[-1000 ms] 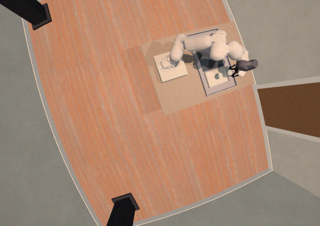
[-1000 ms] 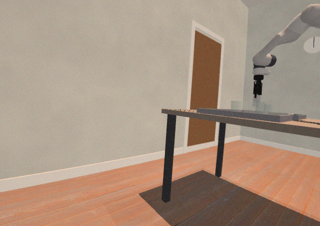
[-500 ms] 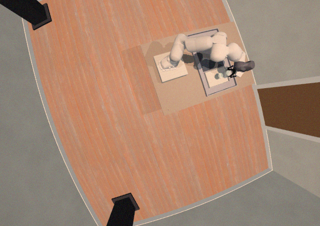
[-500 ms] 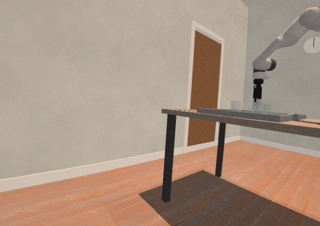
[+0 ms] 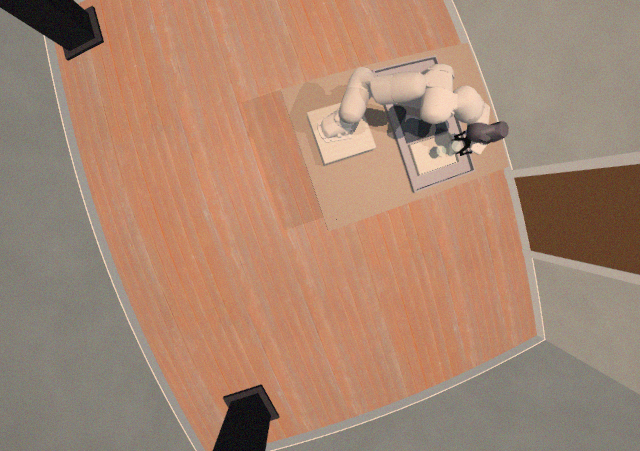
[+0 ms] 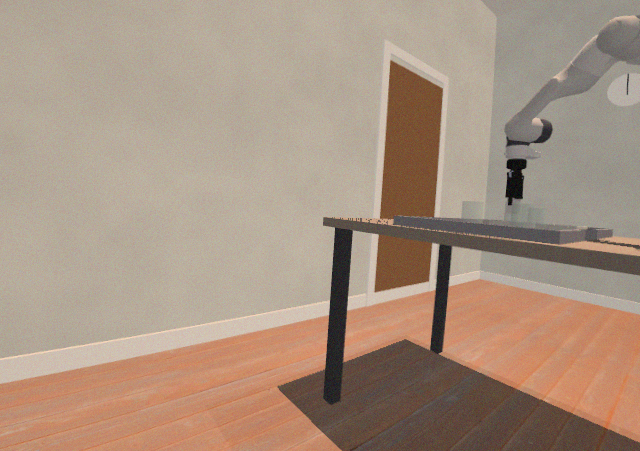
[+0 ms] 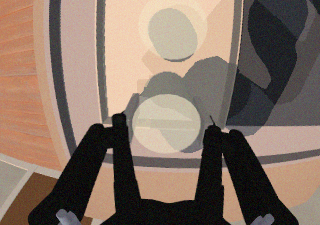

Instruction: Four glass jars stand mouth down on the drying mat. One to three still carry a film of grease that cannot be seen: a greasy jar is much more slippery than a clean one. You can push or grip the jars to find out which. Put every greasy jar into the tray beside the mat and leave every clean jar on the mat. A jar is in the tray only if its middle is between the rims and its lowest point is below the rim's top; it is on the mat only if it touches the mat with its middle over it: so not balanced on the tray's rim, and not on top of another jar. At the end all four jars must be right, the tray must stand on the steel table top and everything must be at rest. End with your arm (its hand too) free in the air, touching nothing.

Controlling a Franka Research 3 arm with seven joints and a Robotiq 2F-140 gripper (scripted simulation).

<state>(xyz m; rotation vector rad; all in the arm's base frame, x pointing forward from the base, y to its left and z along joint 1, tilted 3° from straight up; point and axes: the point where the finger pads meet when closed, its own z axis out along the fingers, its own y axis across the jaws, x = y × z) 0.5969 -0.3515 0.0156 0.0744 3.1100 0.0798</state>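
My hand is 90 mm past the tray and 80 mm above it. Also, from my hand: grey drying mat 320 mm to the left, 90 mm below, 80 mm behind.
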